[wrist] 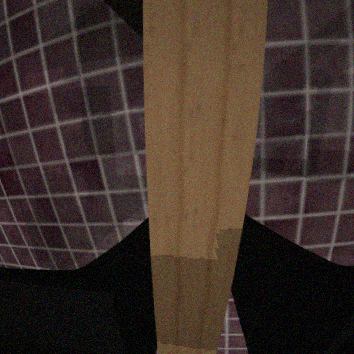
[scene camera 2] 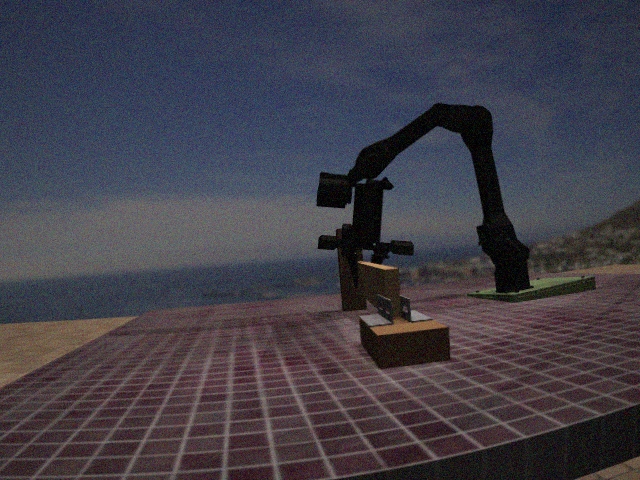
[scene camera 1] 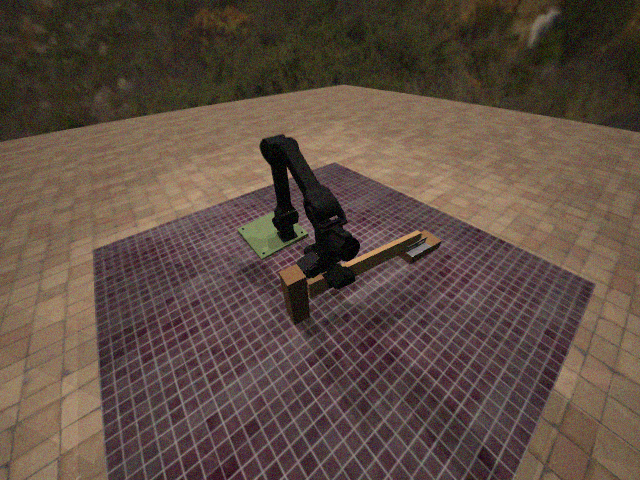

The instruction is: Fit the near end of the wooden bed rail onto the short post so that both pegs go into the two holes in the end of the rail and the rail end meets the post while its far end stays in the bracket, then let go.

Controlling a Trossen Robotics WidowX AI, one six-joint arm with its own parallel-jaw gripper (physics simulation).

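Seen in the pictures: gripper, fingertip midpoint: (scene camera 1: pixel 328 285); arm's base, link origin: (scene camera 2: pixel 514 290) (scene camera 1: pixel 287 234).
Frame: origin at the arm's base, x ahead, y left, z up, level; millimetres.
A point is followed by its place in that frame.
Observation:
The wooden bed rail (scene camera 1: pixel 382 255) @[x 335, y 186, z 65 mm] (scene camera 2: pixel 378 281) @[x 338, y 297, z 66 mm] (wrist: pixel 200 125) stands on its narrow edge. Its far end is between the metal plates of the bracket (scene camera 1: pixel 433 242) @[x 357, y 427, z 20 mm] (scene camera 2: pixel 413 347) @[x 331, y 461, z 3 mm]. Its near end is close beside the short post (scene camera 1: pixel 296 297) @[x 356, y -131, z 105 mm] (scene camera 2: pixel 349 297) @[x 343, y -98, z 14 mm], which stands upright. I cannot tell whether a gap is left between them. The pegs and the holes are hidden. My gripper (scene camera 1: pixel 326 279) @[x 324, y -13, z 36 mm] (scene camera 2: pixel 364 260) (wrist: pixel 194 209) @[x 324, y -13, z 36 mm] points down and is shut on the rail near the post, with one finger on each side.
The arm's green base plate (scene camera 1: pixel 258 240) @[x -34, y -110, z -2 mm] (scene camera 2: pixel 563 284) @[x -87, y 62, z 5 mm] lies behind the rail in the scene camera 1 view. The rail, post and bracket stand on a purple tiled mat (scene camera 1: pixel 248 382) @[x 429, y -309, z -16 mm] (scene camera 2: pixel 206 392) @[x 542, y 501, z -16 mm]. The post's top rises close beside the gripper.

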